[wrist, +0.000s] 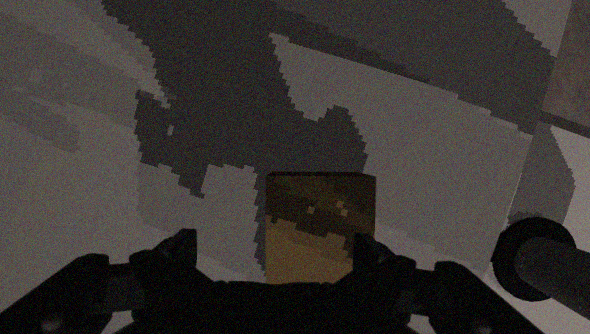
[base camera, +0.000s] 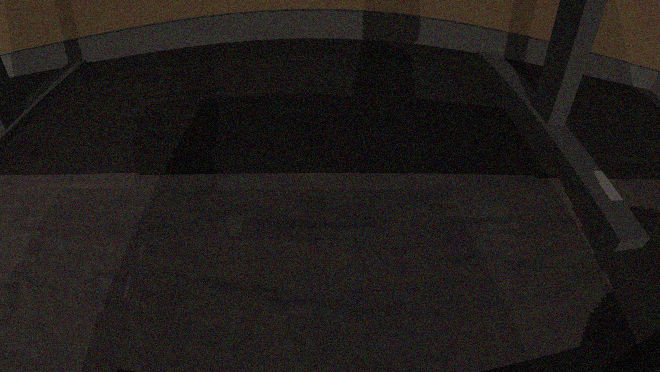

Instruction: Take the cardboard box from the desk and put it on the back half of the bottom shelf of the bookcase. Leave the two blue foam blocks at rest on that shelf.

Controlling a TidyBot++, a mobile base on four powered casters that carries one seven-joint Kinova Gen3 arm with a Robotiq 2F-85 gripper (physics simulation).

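Where they show: gripper, fingertip midpoint: point(wrist: 275, 248); arm's base at its link origin: point(wrist: 537, 260).
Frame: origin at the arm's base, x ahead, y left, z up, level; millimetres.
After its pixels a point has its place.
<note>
The cardboard box point(wrist: 315, 255) {x 439, y -6, z 375 mm} stands on the grey desk top point(wrist: 450, 165) {x 362, y -81, z 323 mm} in the wrist view, low and right of the middle. Its upper part is in shadow and its near end is hidden behind the gripper body. My gripper point(wrist: 275, 248) {x 461, y -4, z 378 mm} is open, with its fingers wide apart. The box shows between the fingertips, nearer the right one, which overlaps the box's right edge in the view; a gap shows on the left. Height above the box is hard to tell. The bookcase and the blue foam blocks do not show in either view.
In the wrist view, a dark round object point(wrist: 505, 255) with a grey cylinder is at the right, by the desk's edge. Jagged shadows cross the desk. The dim base camera view shows a grey metal leg frame point(base camera: 582, 155) at the right, on the floor, and an orange-brown wall point(base camera: 225, 5) {x 1095, y 227, z -283 mm} behind.
</note>
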